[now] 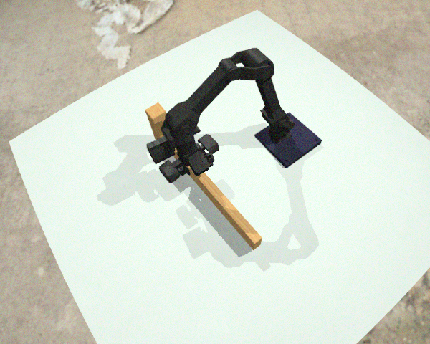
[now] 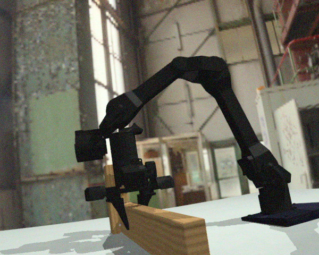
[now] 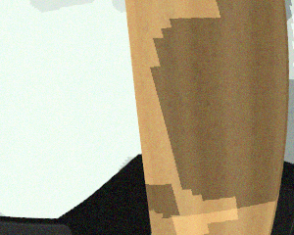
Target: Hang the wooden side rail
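My gripper tip is 160 mm to the left of the wooden headboard post, 50 mm below it and 30 mm short of it.
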